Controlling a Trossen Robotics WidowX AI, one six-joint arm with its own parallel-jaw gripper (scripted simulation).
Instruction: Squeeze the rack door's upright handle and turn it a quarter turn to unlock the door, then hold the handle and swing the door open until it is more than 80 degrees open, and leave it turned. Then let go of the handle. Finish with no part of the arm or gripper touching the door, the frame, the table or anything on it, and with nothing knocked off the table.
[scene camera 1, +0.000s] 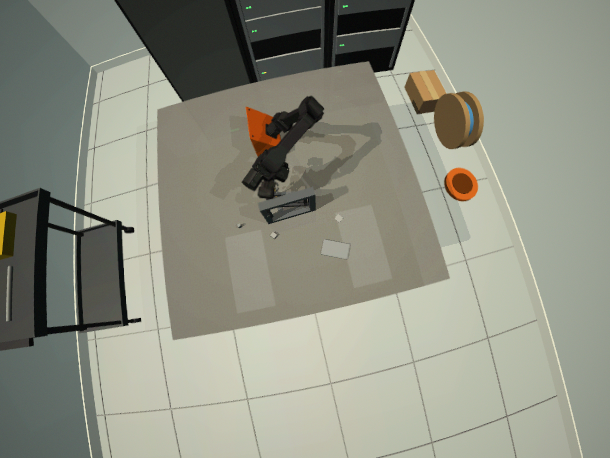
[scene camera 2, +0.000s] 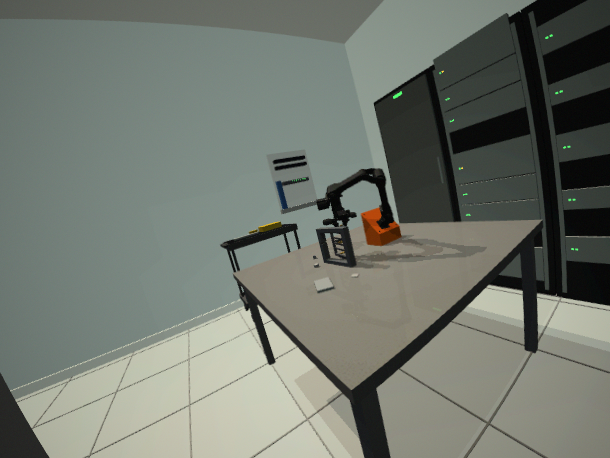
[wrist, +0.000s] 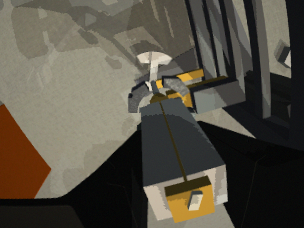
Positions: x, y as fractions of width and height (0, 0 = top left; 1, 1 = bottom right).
Note:
In view: the gripper (wrist: 0.56, 0.59) and a dark rack frame (scene camera 1: 0.44, 0.45).
The dark rack frame shows as well in scene camera 2 (scene camera 2: 0.57, 0.51) and in the wrist view (wrist: 0.92, 0.37).

